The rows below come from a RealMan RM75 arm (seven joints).
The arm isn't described. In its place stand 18 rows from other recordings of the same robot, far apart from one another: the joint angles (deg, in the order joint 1, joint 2, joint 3, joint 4, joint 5, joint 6, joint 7), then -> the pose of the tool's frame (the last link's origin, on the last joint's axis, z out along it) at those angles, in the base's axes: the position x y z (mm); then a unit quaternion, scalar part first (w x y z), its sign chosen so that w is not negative.
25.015 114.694 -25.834 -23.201 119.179 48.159 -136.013 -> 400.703 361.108 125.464 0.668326 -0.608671 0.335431 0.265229
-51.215 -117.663 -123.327 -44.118 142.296 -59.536 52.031 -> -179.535 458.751 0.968 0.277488 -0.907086 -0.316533 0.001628
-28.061 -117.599 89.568 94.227 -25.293 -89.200 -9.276 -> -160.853 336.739 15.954 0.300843 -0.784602 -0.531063 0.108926
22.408 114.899 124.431 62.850 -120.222 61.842 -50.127 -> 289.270 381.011 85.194 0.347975 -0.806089 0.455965 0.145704
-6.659 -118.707 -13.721 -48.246 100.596 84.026 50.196 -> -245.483 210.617 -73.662 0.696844 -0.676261 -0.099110 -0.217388
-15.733 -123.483 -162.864 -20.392 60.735 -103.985 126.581 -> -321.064 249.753 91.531 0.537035 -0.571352 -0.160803 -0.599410
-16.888 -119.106 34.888 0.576 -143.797 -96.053 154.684 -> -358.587 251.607 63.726 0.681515 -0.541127 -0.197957 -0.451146
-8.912 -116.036 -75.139 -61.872 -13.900 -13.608 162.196 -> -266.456 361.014 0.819 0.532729 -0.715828 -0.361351 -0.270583
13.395 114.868 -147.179 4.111 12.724 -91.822 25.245 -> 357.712 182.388 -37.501 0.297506 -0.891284 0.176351 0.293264
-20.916 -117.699 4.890 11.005 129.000 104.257 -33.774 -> -303.422 226.827 -20.778 0.234256 -0.879829 -0.100140 -0.401245
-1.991 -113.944 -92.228 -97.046 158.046 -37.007 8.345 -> -250.813 342.329 102.621 0.561526 -0.739448 -0.365003 -0.068396
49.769 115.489 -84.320 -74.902 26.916 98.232 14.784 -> 117.179 379.107 11.736 0.268177 -0.758019 0.564241 -0.187405
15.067 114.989 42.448 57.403 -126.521 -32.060 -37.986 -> 207.251 315.382 -92.927 0.506476 -0.833327 0.104821 0.195090
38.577 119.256 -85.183 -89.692 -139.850 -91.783 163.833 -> 89.443 342.515 -4.583 0.156495 -0.927652 0.327929 -0.086222
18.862 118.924 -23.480 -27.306 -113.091 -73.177 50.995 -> 376.699 279.975 6.439 0.365180 -0.883569 0.239323 0.169334
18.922 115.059 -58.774 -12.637 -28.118 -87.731 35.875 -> 329.406 304.685 82.467 0.569530 -0.647092 0.164509 0.479420
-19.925 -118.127 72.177 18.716 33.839 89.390 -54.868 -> -270.151 307.471 25.036 0.341861 -0.718487 -0.224622 -0.562542
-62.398 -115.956 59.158 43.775 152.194 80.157 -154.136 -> -124.700 444.603 -1.737 0.185494 -0.872851 -0.438493 0.106993
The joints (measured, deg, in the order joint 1, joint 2, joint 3, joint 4, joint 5, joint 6, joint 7), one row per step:
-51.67 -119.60 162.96 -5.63 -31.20 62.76 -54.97
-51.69 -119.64 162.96 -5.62 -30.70 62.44 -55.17
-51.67 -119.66 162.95 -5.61 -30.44 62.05 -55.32
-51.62 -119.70 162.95 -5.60 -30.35 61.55 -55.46
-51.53 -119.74 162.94 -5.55 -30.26 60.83 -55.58
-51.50 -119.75 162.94 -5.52 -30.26 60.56 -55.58
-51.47 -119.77 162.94 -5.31 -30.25 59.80 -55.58
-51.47 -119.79 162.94 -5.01 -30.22 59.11 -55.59
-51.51 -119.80 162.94 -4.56 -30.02 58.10 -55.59
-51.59 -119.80 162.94 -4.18 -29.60 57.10 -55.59
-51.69 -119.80 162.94 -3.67 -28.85 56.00 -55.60
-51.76 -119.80 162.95 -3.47 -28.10 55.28 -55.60
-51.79 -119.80 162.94 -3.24 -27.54 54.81 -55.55
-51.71 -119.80 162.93 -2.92 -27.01 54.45 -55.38
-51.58 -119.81 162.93 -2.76 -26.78 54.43 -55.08
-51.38 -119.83 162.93 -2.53 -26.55 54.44 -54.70
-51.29 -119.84 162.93 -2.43 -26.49 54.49 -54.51
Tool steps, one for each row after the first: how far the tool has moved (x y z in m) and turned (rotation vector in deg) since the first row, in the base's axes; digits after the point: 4 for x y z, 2 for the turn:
-0.0007 -0.0005 -0.0012 -0.30 0.42 0.13
-0.0018 -0.0005 -0.0018 -0.40 0.75 0.42
-0.0031 -0.0004 -0.0023 -0.38 1.04 0.87
-0.0051 -0.0003 -0.0031 -0.30 1.45 1.48
-0.0058 -0.0001 -0.0033 -0.24 1.61 1.68
-0.0069 0.0002 -0.0043 -0.15 1.96 2.16
-0.0073 0.0003 -0.0056 -0.16 2.22 2.53
-0.0078 0.0004 -0.0077 -0.24 2.72 2.95
-0.0085 0.0005 -0.0097 -0.39 3.43 3.24
-0.0090 0.0000 -0.0125 -0.77 4.35 3.39
-0.0099 -0.0004 -0.0143 -1.06 5.24 3.38
-0.0104 -0.0010 -0.0158 -1.32 5.82 3.30
-0.0110 -0.0023 -0.0176 -1.63 6.31 3.14
-0.0115 -0.0035 -0.0185 -1.76 6.53 2.89
-0.0121 -0.0051 -0.0198 -1.94 6.72 2.61
-0.0123 -0.0059 -0.0203 -2.00 6.76 2.47

